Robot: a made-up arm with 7 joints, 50 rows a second.
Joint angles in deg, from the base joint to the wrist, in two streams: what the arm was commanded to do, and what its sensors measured. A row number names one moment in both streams.
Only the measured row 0 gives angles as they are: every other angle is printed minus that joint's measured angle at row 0.
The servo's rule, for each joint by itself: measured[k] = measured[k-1] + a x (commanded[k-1-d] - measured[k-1]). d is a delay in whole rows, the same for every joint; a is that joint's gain. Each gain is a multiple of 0.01, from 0.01 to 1. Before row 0 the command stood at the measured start. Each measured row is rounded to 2 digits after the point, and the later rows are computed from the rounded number. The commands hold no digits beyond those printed.
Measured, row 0:
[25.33, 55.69, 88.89, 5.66, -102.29, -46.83, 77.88]
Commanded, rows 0 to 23:
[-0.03, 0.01, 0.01, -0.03, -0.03, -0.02, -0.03]
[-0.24, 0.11, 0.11, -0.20, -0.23, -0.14, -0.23]
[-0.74, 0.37, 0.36, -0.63, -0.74, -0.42, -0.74]
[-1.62, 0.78, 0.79, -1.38, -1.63, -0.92, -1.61]
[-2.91, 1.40, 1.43, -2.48, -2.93, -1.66, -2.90]
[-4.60, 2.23, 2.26, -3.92, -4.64, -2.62, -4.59]
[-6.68, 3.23, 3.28, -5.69, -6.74, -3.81, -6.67]
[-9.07, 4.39, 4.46, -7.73, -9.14, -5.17, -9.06]
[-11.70, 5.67, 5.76, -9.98, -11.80, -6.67, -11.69]
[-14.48, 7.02, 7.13, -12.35, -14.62, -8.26, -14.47]
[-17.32, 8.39, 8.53, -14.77, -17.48, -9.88, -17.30]
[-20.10, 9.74, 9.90, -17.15, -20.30, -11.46, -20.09]
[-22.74, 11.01, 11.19, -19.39, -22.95, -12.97, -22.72]
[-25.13, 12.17, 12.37, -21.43, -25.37, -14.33, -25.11]
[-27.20, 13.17, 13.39, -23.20, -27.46, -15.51, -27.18]
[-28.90, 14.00, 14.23, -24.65, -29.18, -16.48, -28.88]
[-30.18, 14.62, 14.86, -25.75, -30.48, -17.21, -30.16]
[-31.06, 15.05, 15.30, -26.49, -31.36, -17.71, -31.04]
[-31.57, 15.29, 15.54, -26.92, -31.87, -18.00, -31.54]
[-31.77, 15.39, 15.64, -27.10, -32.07, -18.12, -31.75]
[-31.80, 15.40, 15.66, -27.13, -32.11, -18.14, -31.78]
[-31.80, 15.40, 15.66, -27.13, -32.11, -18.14, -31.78]
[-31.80, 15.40, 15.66, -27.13, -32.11, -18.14, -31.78]
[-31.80, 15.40, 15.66, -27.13, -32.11, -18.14, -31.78]
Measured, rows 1 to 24:
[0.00, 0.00, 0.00, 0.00, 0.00, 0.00, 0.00]
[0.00, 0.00, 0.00, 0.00, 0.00, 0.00, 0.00]
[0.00, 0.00, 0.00, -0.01, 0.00, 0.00, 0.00]
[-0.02, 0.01, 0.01, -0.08, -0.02, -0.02, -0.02]
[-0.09, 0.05, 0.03, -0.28, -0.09, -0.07, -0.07]
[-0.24, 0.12, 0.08, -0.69, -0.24, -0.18, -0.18]
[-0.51, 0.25, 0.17, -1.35, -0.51, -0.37, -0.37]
[-0.92, 0.45, 0.32, -2.30, -0.92, -0.66, -0.67]
[-1.50, 0.73, 0.53, -3.55, -1.50, -1.07, -1.09]
[-2.26, 1.10, 0.81, -5.10, -2.26, -1.60, -1.65]
[-3.20, 1.56, 1.16, -6.91, -3.21, -2.26, -2.35]
[-4.33, 2.11, 1.58, -8.92, -4.35, -3.04, -3.20]
[-5.63, 2.74, 2.07, -11.08, -5.66, -3.93, -4.19]
[-7.08, 3.44, 2.62, -13.33, -7.12, -4.91, -5.30]
[-8.65, 4.20, 3.22, -15.57, -8.70, -5.96, -6.52]
[-10.30, 5.00, 3.86, -17.74, -10.37, -7.05, -7.82]
[-11.99, 5.82, 4.53, -19.76, -12.08, -8.15, -9.18]
[-13.68, 6.64, 5.21, -21.57, -13.79, -9.23, -10.56]
[-15.33, 7.44, 5.89, -23.12, -15.46, -10.27, -11.93]
[-16.90, 8.20, 6.55, -24.37, -17.05, -11.24, -13.27]
[-18.37, 8.91, 7.18, -25.31, -18.53, -12.12, -14.55]
[-19.71, 9.56, 7.77, -25.97, -19.88, -12.90, -15.75]
[-20.92, 10.14, 8.32, -26.40, -21.10, -13.58, -16.87]
[-22.01, 10.67, 8.83, -26.67, -22.20, -14.17, -17.91]
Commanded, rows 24 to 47:
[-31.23, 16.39, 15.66, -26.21, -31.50, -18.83, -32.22]
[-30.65, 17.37, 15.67, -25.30, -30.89, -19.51, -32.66]
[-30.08, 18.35, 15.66, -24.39, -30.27, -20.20, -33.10]
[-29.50, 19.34, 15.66, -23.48, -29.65, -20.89, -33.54]
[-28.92, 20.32, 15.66, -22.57, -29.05, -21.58, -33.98]
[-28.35, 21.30, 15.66, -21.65, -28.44, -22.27, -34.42]
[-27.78, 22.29, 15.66, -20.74, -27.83, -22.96, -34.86]
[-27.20, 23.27, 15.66, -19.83, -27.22, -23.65, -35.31]
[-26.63, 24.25, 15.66, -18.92, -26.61, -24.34, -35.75]
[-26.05, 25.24, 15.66, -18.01, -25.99, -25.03, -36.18]
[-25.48, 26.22, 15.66, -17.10, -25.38, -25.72, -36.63]
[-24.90, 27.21, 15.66, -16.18, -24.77, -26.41, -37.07]
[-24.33, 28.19, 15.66, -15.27, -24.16, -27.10, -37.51]
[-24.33, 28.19, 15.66, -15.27, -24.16, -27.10, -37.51]
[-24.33, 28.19, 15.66, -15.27, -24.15, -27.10, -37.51]
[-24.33, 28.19, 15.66, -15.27, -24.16, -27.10, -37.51]
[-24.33, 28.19, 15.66, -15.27, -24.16, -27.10, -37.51]
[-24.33, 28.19, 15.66, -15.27, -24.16, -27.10, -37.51]
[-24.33, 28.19, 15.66, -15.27, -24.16, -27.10, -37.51]
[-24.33, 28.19, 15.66, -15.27, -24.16, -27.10, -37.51]
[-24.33, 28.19, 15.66, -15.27, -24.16, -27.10, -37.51]
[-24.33, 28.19, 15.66, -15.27, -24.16, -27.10, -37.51]
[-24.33, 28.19, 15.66, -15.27, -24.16, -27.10, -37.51]
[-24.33, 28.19, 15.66, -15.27, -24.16, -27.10, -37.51]
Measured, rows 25 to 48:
[-22.99, 11.14, 9.31, -26.84, -23.19, -14.69, -18.88]
[-23.87, 11.57, 9.75, -26.95, -24.08, -15.14, -19.78]
[-24.61, 12.05, 10.16, -26.68, -24.82, -15.62, -20.65]
[-25.21, 12.58, 10.55, -26.17, -25.43, -16.13, -21.49]
[-25.70, 13.16, 10.91, -25.51, -25.91, -16.66, -22.30]
[-26.08, 13.78, 11.24, -24.76, -26.28, -17.21, -23.09]
[-26.36, 14.43, 11.55, -23.95, -26.56, -17.78, -23.85]
[-26.56, 15.12, 11.84, -23.10, -26.75, -18.36, -24.59]
[-26.68, 15.84, 12.11, -22.23, -26.86, -18.96, -25.31]
[-26.73, 16.58, 12.36, -21.34, -26.90, -19.57, -26.01]
[-26.72, 17.35, 12.59, -20.44, -26.87, -20.19, -26.69]
[-26.65, 18.14, 12.80, -19.54, -26.78, -20.82, -27.35]
[-26.53, 18.95, 13.00, -18.64, -26.64, -21.46, -28.00]
[-26.37, 19.78, 13.19, -17.73, -26.45, -22.10, -28.63]
[-26.17, 20.62, 13.36, -16.82, -26.22, -22.75, -29.25]
[-25.99, 21.38, 13.52, -16.25, -26.01, -23.32, -29.83]
[-25.82, 22.06, 13.67, -15.89, -25.82, -23.81, -30.37]
[-25.67, 22.67, 13.81, -15.66, -25.65, -24.24, -30.87]
[-25.54, 23.22, 13.94, -15.52, -25.50, -24.61, -31.33]
[-25.42, 23.72, 14.06, -15.43, -25.37, -24.93, -31.76]
[-25.31, 24.17, 14.17, -15.37, -25.25, -25.21, -32.16]
[-25.21, 24.57, 14.27, -15.33, -25.14, -25.46, -32.53]
[-25.12, 24.93, 14.37, -15.31, -25.04, -25.67, -32.88]
[-25.04, 25.26, 14.46, -15.30, -24.95, -25.86, -33.20]

